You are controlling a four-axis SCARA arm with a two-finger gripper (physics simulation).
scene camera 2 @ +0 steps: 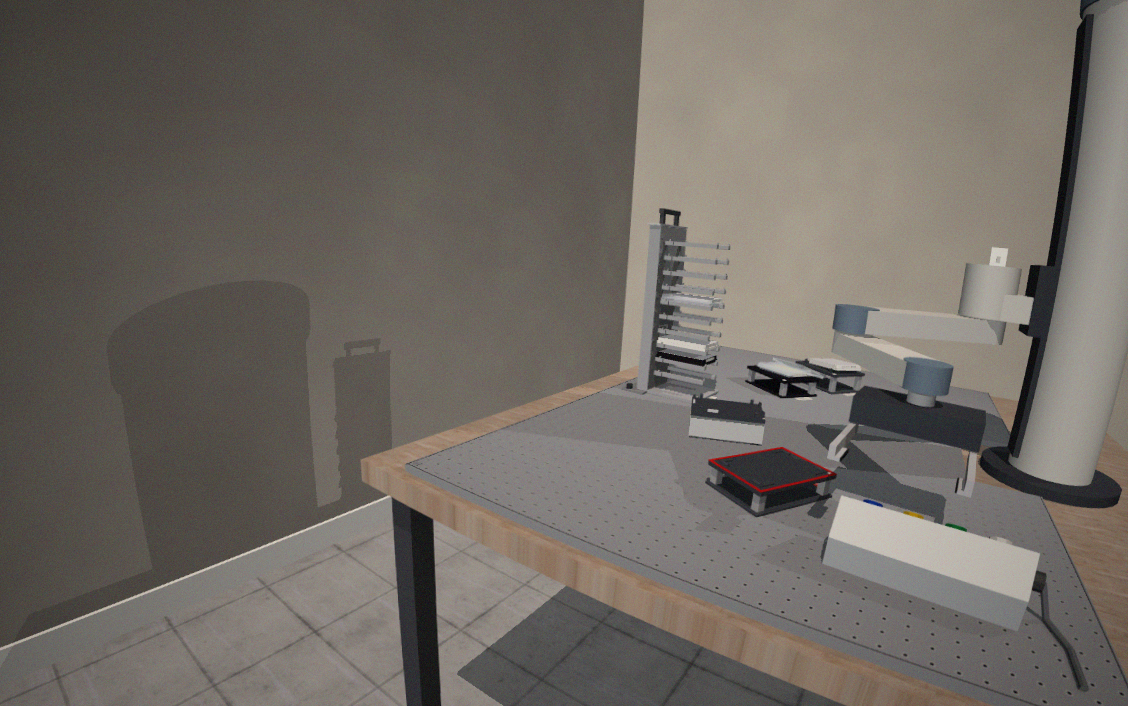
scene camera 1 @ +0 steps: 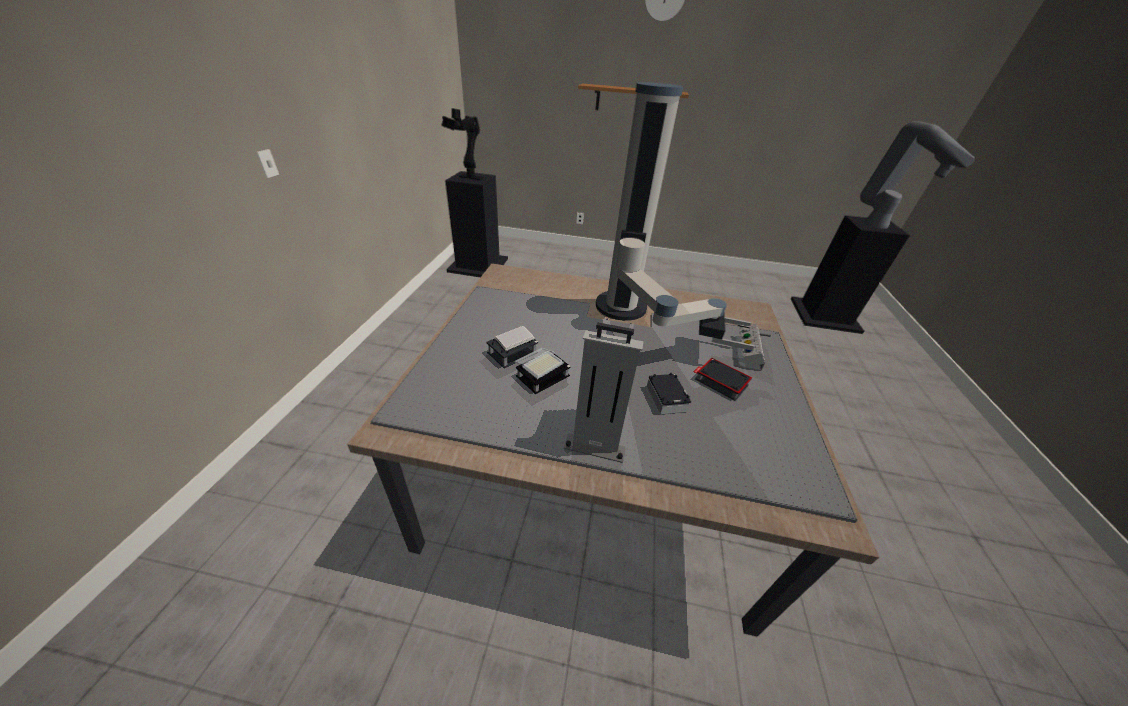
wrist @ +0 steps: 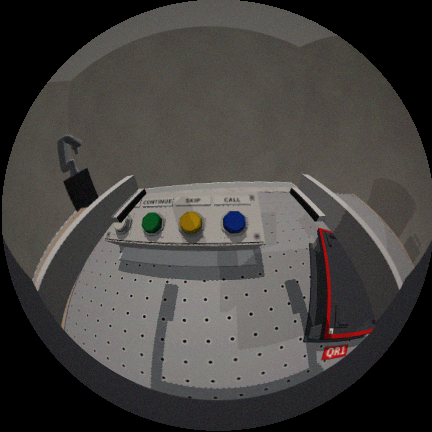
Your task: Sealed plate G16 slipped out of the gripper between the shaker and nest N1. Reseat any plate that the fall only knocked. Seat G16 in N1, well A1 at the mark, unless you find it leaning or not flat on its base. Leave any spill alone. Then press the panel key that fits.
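Where they show: gripper, fingertip midpoint: (scene camera 2: 897,469) (scene camera 1: 751,335) (wrist: 217,179); arm's base, link origin: (scene camera 2: 1046,479) (scene camera 1: 620,306).
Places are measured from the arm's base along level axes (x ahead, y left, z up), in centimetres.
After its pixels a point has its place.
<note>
My gripper (scene camera 2: 902,471) {z 13.1, x 29.6, y 52.2 cm} (wrist: 217,179) {z 13.1, x 29.6, y 52.2 cm} is open and empty, above the mat beside the key panel (scene camera 1: 752,357) {z 6.8, x 35.1, y 53.7 cm} (scene camera 2: 931,549) {z 7.1, x 24.1, y 58.7 cm} (wrist: 171,236) {z 6.7, x 24.1, y 52.0 cm}. In the wrist view the green CONTINUE key (wrist: 152,222) {z 8.1, x 21.9, y 53.0 cm}, yellow SKIP key (wrist: 190,222) {z 8.1, x 26.6, y 52.6 cm} and blue CALL key (wrist: 234,222) {z 8.1, x 31.4, y 52.1 cm} show between the fingers; the white key (wrist: 121,226) {z 7.8, x 17.1, y 52.9 cm} is partly behind the left finger. A pale yellowish plate (scene camera 1: 542,364) {z 7.5, x 61.7, y -24.7 cm} and a white plate (scene camera 1: 514,338) {z 8.6, x 50.7, y -38.6 cm} rest on two dark nests at the left. Plate names and A1 corners are unreadable, so I cannot tell which is G16. No spill can be made out.
The red-rimmed QR1 stand (scene camera 1: 723,376) {z 5.3, x 48.2, y 41.5 cm} (scene camera 2: 771,468) {z 5.3, x 47.0, y 42.6 cm} (wrist: 350,295) {z 5.3, x 43.6, y 40.5 cm} is beside the panel. A low dark-topped device (scene camera 1: 668,389) {z 6.7, x 62.5, y 20.8 cm} (scene camera 2: 726,422) {z 5.2, x 60.1, y 25.8 cm} lies beyond it. A tall rack (scene camera 1: 601,391) {z 25.5, x 89.5, y -1.9 cm} (scene camera 2: 655,308) {z 22.3, x 86.8, y 5.7 cm} holding several plates stands near the table edge. The arm's column (scene camera 1: 653,166) {z 65.3, x 7.7, y 2.9 cm} (scene camera 2: 1073,249) {z 43.8, x 5.5, y 5.1 cm} rises behind.
</note>
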